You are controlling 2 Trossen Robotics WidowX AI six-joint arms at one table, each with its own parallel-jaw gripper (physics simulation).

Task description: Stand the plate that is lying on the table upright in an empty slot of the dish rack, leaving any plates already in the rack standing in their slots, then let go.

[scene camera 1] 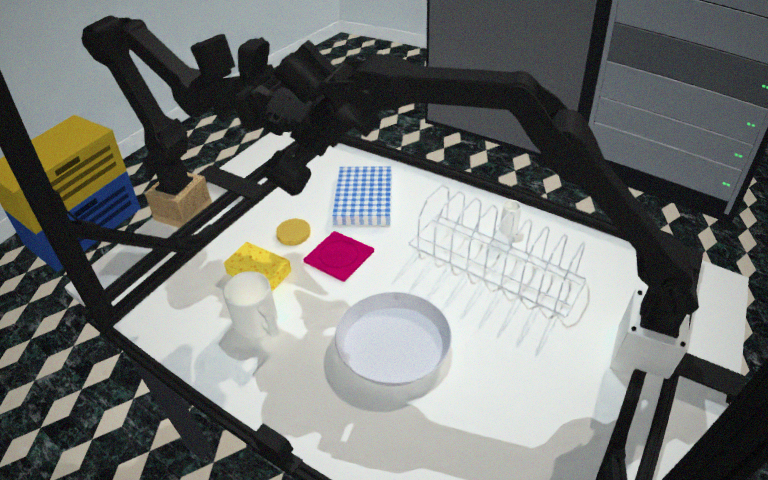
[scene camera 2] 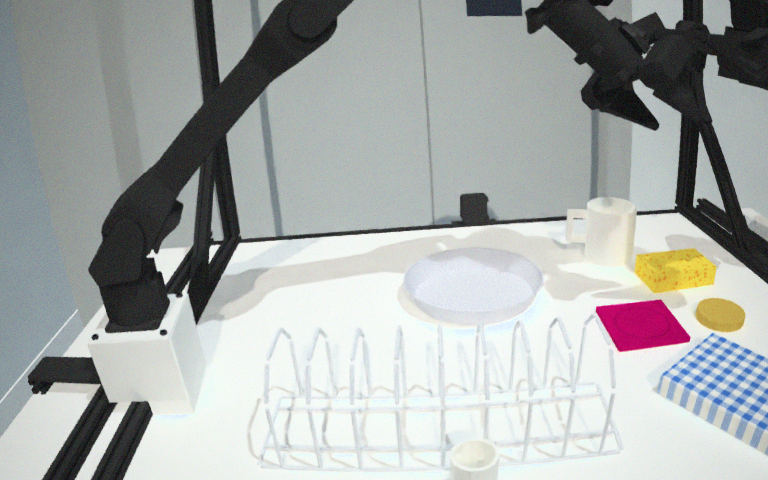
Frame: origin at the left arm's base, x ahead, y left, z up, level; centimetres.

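Seen in the pictures: left gripper, between the fingertips: (scene camera 2: 678, 35); right gripper, between the fingertips: (scene camera 1: 287, 154) (scene camera 2: 677, 124); left arm's base, origin of its link: (scene camera 1: 174, 184); right arm's base, origin of its link: (scene camera 1: 660, 317) (scene camera 2: 138, 316).
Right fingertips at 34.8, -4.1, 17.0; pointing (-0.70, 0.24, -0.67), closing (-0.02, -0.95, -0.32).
Offsets run from my right fingertips to a thing's top centre, as dx, dy, dz. "spot": to the spot under its first point.
A round white plate {+23.1, -12.2, -21.7} (scene camera 1: 393, 337) with a raised rim lies flat on the white table, in front of the rack; it also shows in the scene camera 2 view (scene camera 2: 473, 285). The white wire dish rack {+34.5, +13.2, -13.9} (scene camera 1: 501, 252) stands at the right with all its slots empty {spot: +33.9, +7.9, -24.4} (scene camera 2: 434, 395). My right gripper (scene camera 1: 287, 169) is open and empty, hanging over the table's far left corner, well away from the plate and the rack. My left gripper (scene camera 1: 234, 59) is open and empty, high at the far left.
A magenta square dish {+5.4, +3.8, -23.9} (scene camera 1: 338, 254), a blue checked cloth {+2.5, +22.4, -22.2} (scene camera 1: 362, 195), a yellow disc {-6.4, +6.6, -23.5} (scene camera 1: 293, 231), a yellow sponge {-7.3, -5.8, -21.7} (scene camera 1: 257, 264) and a white mug {spot: -3.9, -14.0, -23.4} (scene camera 1: 249, 302) lie on the left half. A small white cup {+34.5, +23.5, -18.4} (scene camera 1: 511, 220) stands behind the rack. A cork block (scene camera 1: 177, 200) sits off the table's left edge.
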